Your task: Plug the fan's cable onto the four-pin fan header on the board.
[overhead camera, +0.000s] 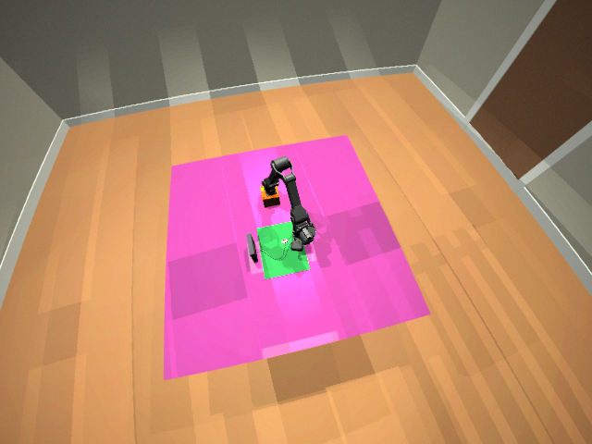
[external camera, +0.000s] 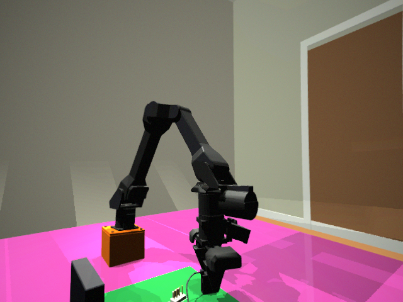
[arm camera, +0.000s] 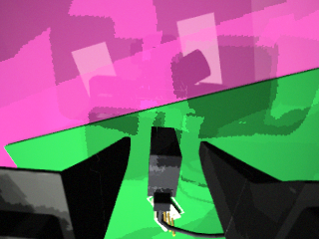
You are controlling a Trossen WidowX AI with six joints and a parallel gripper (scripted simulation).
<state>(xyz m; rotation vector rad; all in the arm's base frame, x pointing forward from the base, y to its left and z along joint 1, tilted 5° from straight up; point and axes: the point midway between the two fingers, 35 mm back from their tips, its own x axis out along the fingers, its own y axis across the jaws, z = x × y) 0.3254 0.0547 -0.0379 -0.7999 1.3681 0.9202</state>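
Now: the four-pin header 70 mm to the right of my gripper tip, 30 mm behind it and 20 mm below it. The rest, counted from my gripper tip: fan plug: 10 mm to the right, 10 mm above; then green board: 100 mm to the right, 30 mm below; then dark fan: 240 mm to the right, 40 mm above, 30 mm behind.
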